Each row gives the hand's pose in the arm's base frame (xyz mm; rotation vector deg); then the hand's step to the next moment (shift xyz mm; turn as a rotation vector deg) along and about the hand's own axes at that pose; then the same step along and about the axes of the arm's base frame.
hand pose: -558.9 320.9 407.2 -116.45 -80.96 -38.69
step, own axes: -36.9 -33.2 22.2 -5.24 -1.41 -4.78
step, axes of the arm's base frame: -41.2 0.5 -35.5 -3.38 -6.39 0.05
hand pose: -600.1 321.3 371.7 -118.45 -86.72 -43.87
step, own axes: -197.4 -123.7 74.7 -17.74 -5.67 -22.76
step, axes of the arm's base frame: -153.2 -53.7 -183.0 -13.39 -25.69 5.07
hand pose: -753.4 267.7 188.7 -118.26 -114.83 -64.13
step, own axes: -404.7 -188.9 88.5 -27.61 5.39 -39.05
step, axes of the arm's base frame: -85.3 -268.7 -357.5 -9.85 -44.04 16.72
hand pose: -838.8 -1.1 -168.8 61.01 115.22 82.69
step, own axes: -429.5 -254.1 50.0 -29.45 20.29 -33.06
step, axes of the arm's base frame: 212.3 -350.9 -288.7 0.52 -39.62 28.31
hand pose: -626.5 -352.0 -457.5 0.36 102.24 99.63
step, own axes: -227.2 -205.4 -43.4 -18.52 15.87 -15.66
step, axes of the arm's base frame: 248.0 -161.3 -90.4 1.25 -19.93 21.01
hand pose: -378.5 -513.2 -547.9 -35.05 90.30 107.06
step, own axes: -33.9 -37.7 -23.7 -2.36 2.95 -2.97
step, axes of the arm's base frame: 49.7 -24.7 -7.3 -0.53 -3.59 3.15
